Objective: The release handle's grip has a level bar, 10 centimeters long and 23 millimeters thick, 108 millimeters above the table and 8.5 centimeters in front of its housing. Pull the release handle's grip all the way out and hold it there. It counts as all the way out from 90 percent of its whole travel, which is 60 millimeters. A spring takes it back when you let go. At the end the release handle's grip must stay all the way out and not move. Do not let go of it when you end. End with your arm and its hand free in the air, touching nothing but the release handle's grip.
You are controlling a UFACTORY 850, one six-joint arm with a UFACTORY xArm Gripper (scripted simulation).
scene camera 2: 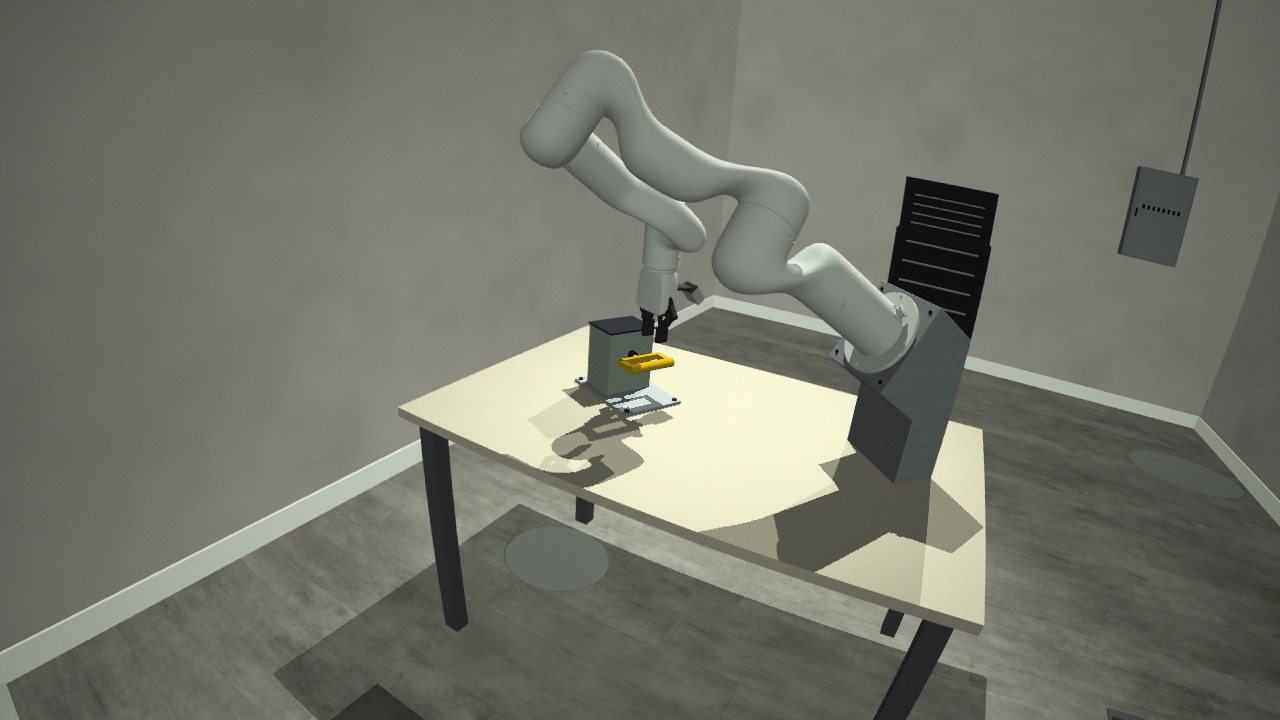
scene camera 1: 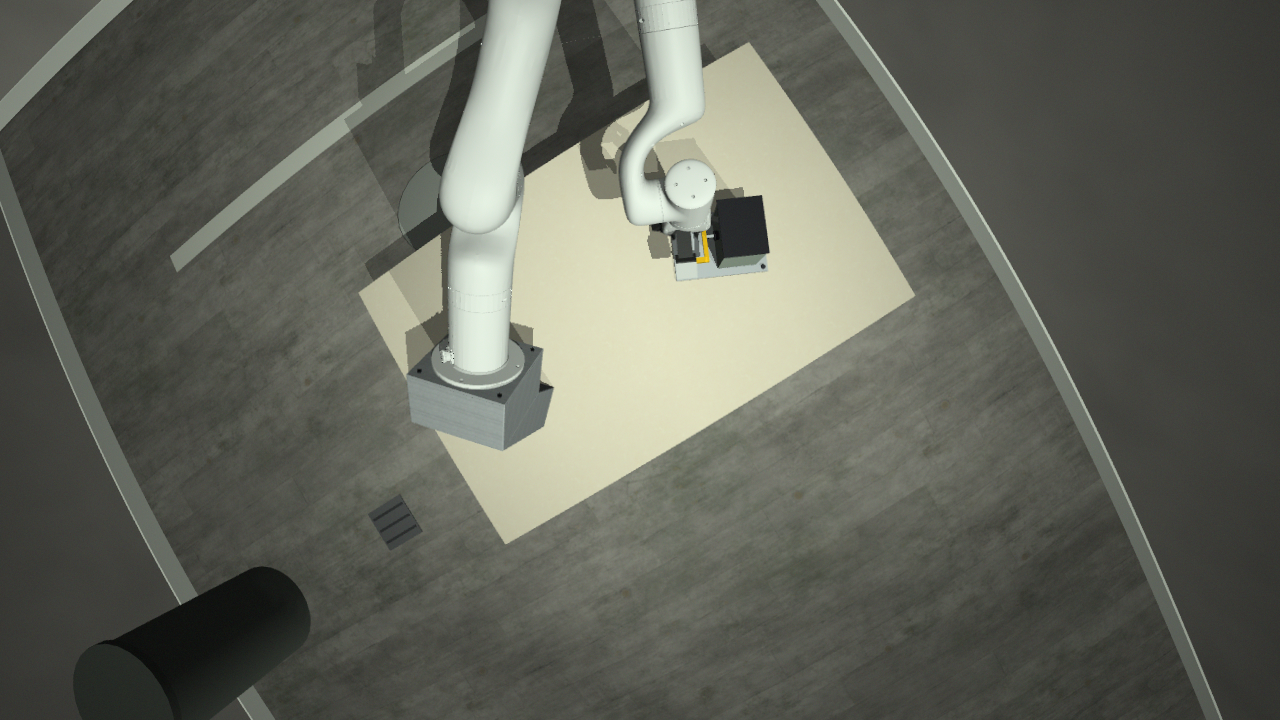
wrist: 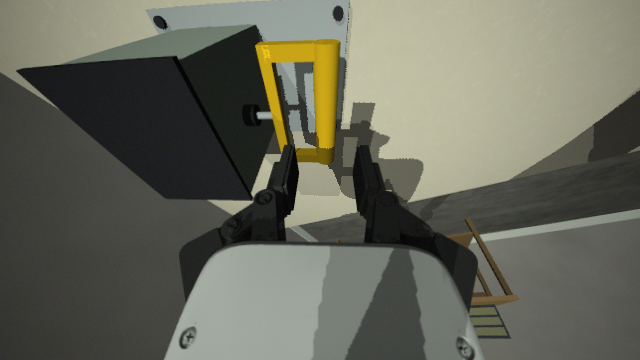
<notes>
I see my gripper and a grey baseplate.
My gripper also shows in scene camera 1 and in the wrist view.
</notes>
